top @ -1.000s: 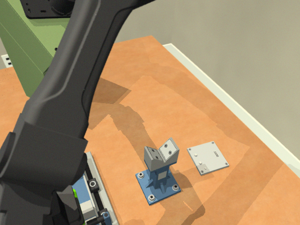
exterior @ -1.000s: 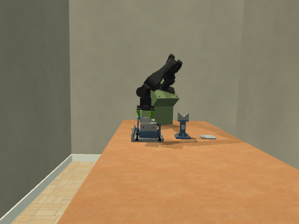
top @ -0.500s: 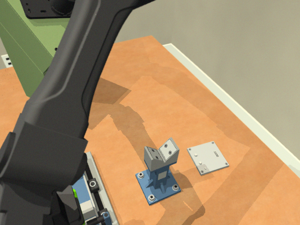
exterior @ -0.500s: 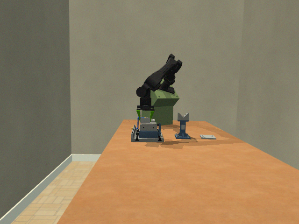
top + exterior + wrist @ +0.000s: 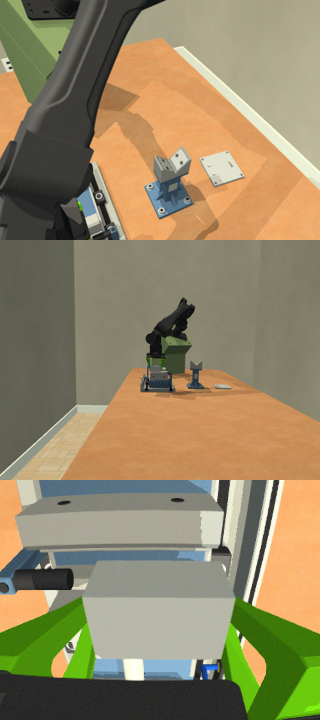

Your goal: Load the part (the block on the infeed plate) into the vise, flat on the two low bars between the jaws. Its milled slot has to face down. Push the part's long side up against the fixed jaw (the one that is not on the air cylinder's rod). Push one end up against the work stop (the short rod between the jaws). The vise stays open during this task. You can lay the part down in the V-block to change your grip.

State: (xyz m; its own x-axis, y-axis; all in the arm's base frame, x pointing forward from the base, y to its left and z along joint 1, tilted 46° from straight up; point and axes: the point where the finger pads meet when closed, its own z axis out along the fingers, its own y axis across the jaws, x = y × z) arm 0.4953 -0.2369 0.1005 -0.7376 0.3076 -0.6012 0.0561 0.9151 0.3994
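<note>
My gripper is now right at the grey part. The rest, counted from my hand: fixed jaw (4 cm below, 4 cm ahead, 2 cm to the left); then moving jaw (4 cm below, 3 cm behind, 2 cm to the left); then work stop (7 cm to the left, 2 cm below, 1 cm ahead).
</note>
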